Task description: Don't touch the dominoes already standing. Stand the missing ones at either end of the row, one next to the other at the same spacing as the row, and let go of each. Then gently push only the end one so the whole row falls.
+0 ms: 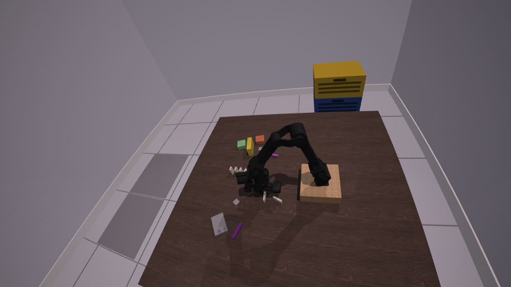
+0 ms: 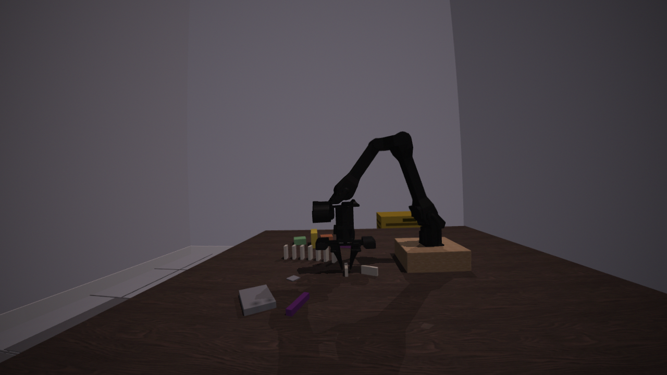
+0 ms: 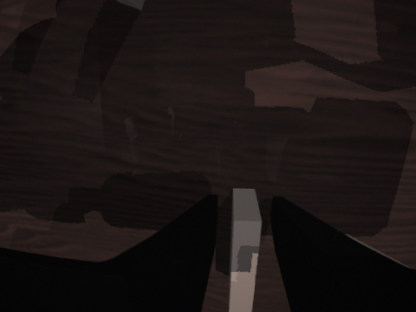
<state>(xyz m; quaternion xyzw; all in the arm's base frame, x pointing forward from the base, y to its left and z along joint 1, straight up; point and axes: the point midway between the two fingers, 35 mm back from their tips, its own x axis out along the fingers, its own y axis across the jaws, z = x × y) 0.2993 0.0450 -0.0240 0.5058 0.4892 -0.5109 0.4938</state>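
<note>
My gripper tip is now 21 cm to the right of the purple stick and 12 cm short of it. From my gripper tip the other things lie so: small grey tile 16 cm ahead, 5 cm to the left; magenta bar 28 cm to the right, 2 cm behind; grey flat block 23 cm ahead, 18 cm to the left.
</note>
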